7 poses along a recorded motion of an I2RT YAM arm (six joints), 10 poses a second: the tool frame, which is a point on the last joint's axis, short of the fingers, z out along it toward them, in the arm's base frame.
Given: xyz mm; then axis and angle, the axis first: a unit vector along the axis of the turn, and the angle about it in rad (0 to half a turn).
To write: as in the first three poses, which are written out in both.
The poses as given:
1: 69, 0, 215, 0.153, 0.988, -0.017, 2.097
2: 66, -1, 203, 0.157, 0.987, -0.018, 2.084
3: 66, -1, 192, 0.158, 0.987, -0.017, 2.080
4: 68, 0, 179, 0.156, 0.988, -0.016, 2.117
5: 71, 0, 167, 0.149, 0.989, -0.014, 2.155
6: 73, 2, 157, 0.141, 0.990, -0.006, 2.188
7: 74, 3, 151, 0.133, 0.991, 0.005, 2.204
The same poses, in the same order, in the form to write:
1: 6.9, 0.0, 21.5, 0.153, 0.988, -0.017, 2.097
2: 6.6, -0.1, 20.3, 0.157, 0.987, -0.018, 2.084
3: 6.6, -0.1, 19.2, 0.158, 0.987, -0.017, 2.080
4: 6.8, 0.0, 17.9, 0.156, 0.988, -0.016, 2.117
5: 7.1, 0.0, 16.7, 0.149, 0.989, -0.014, 2.155
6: 7.3, 0.2, 15.7, 0.141, 0.990, -0.006, 2.188
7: 7.4, 0.3, 15.1, 0.133, 0.991, 0.005, 2.204
